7 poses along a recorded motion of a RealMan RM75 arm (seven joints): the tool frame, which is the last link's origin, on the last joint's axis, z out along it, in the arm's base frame.
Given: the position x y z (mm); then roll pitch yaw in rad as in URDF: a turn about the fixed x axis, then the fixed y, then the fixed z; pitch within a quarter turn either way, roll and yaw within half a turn.
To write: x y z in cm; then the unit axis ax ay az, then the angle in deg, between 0 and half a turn. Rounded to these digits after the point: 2 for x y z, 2 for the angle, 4 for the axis.
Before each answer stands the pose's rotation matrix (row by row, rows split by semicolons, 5 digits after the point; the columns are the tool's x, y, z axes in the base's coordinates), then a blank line. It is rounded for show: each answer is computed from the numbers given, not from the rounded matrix.
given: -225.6 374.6 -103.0 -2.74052 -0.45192 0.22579
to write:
0.87678 0.37227 0.30443; 0.20140 -0.85911 0.47050; 0.43669 -0.35121 -0.82822

-22.56 37.46 -10.30 -0.9671 -0.1557 -0.2011 154.86
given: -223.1 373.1 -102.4 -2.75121 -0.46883 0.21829
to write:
0.87093 0.36813 0.32552; 0.19319 -0.86558 0.46200; 0.45184 -0.33948 -0.82498

-22.31 37.31 -10.24 -0.9656 -0.1522 -0.2108 155.48
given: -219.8 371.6 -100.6 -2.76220 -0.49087 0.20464
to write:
0.86352 0.35970 0.35347; 0.17922 -0.87403 0.45161; 0.47139 -0.32663 -0.81921

-21.98 37.16 -10.06 -0.9637 -0.1460 -0.2235 156.19
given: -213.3 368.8 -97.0 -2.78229 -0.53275 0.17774
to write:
0.84784 0.34129 0.40581; 0.15230 -0.88982 0.43015; 0.50790 -0.30289 -0.80641

-21.33 36.88 -9.70 -0.9596 -0.1337 -0.2474 157.55
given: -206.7 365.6 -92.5 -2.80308 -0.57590 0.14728
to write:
0.82962 0.31731 0.45939; 0.12308 -0.90650 0.40387; 0.54459 -0.27852 -0.79111

-20.67 36.56 -9.25 -0.9549 -0.1192 -0.2718 159.07
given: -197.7 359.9 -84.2 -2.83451 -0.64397 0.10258
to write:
0.79551 0.27814 0.53833; 0.08189 -0.92963 0.35929; 0.60038 -0.24174 -0.76231

-19.77 35.99 -8.42 -0.9461 -0.0977 -0.3089 161.48
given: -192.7 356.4 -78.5 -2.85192 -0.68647 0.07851
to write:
0.77111 0.25564 0.58313; 0.06066 -0.94119 0.33240; 0.63381 -0.22094 -0.74126

-19.27 35.64 -7.85 -0.9397 -0.0861 -0.3311 162.88
